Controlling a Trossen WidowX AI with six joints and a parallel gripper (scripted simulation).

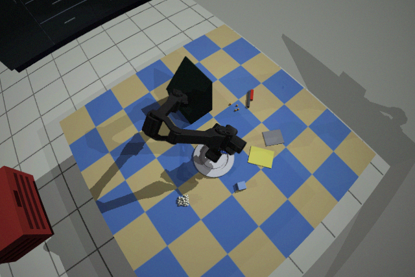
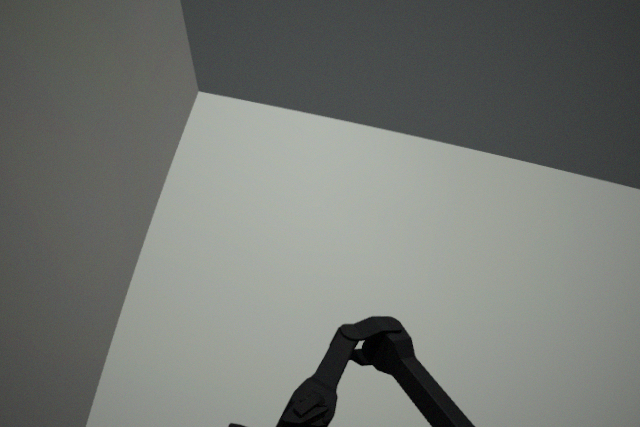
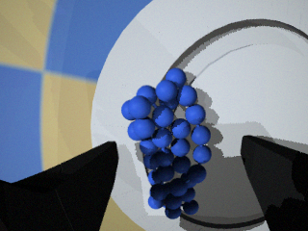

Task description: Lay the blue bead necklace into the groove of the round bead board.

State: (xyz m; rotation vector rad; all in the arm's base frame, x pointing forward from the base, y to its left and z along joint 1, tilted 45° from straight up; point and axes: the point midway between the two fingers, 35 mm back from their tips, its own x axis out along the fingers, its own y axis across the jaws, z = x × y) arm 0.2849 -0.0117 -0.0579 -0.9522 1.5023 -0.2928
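My gripper tip is 5 cm to the left of the round white bead board, 1 cm short of it and 1 cm above it. Round my gripper tip: small blue cube 20 cm ahead, 2 cm to the right, 1 cm below; grey square 27 cm to the left, 9 cm ahead, 2 cm below; yellow pad 15 cm to the left, 14 cm ahead, 2 cm below.
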